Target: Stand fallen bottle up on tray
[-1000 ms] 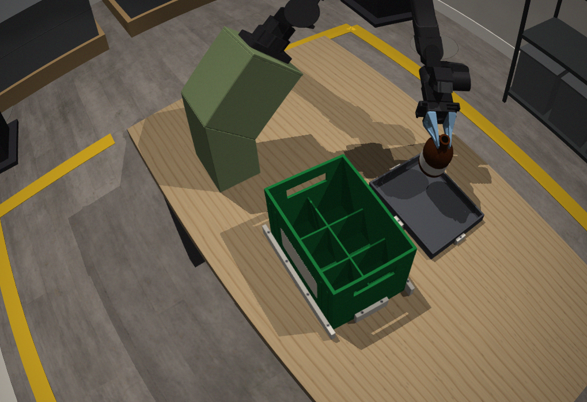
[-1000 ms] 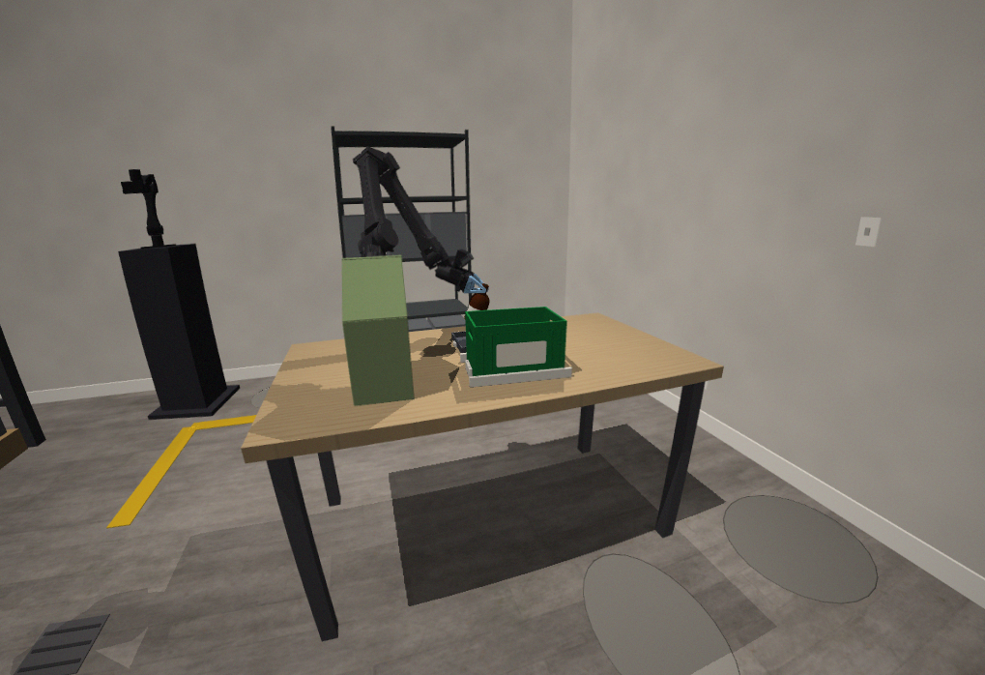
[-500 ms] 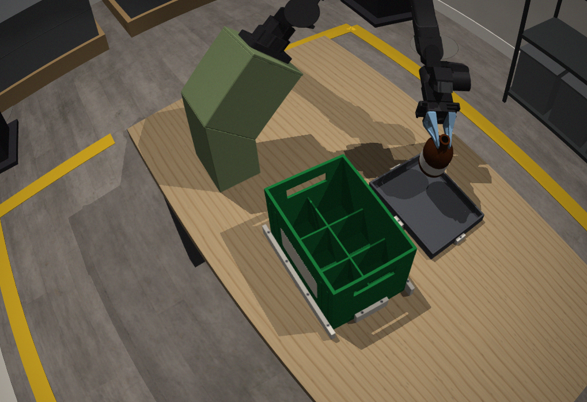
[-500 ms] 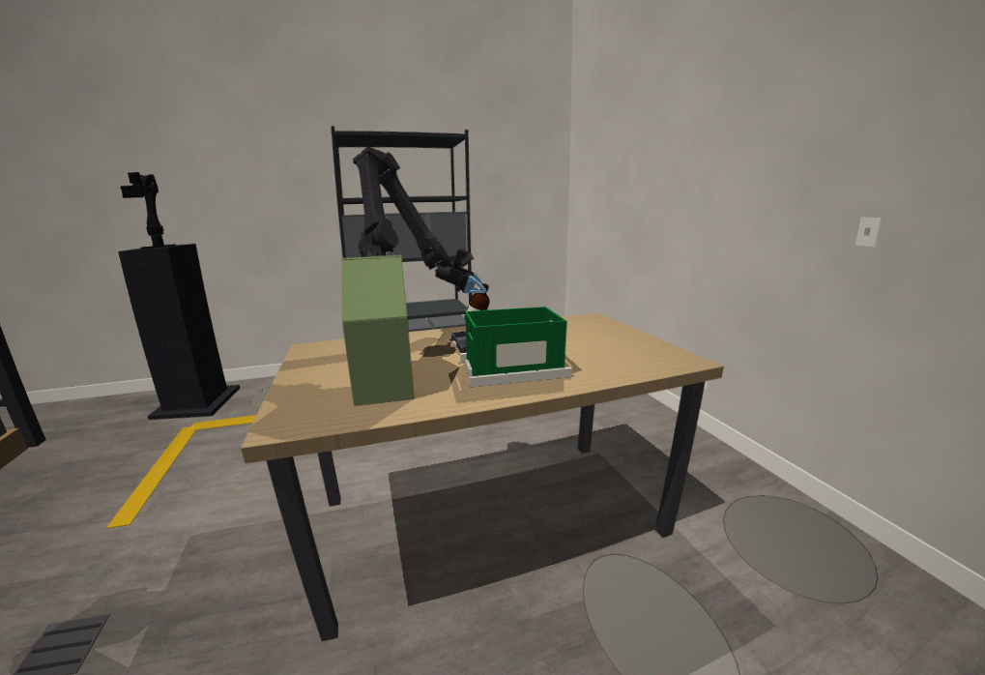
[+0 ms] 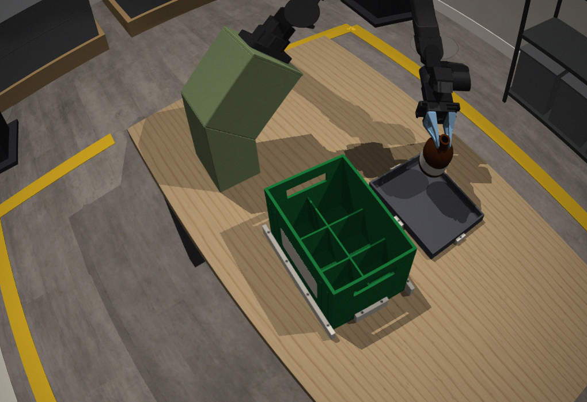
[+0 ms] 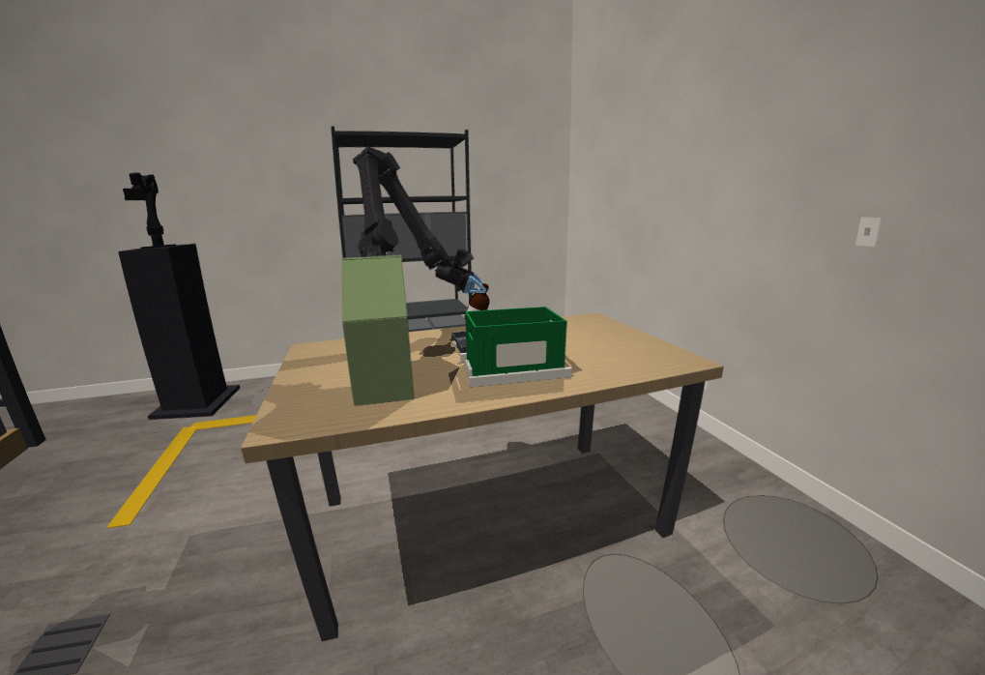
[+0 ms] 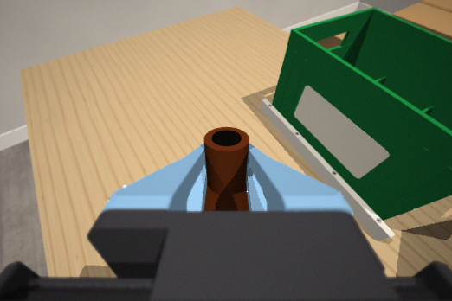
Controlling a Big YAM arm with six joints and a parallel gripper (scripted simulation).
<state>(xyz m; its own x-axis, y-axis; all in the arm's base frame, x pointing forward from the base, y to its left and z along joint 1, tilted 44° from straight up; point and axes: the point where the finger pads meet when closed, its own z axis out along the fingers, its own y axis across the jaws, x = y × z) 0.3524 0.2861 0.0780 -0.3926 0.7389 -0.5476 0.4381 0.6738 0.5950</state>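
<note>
Right now the brown bottle is 5 cm below my hand, 2 cm behind it and 1 cm to the left of it. Round my hand: dark grey tray 19 cm below, 2 cm to the right, 1 cm ahead; then green crate 29 cm to the right, 12 cm below, 4 cm ahead.
</note>
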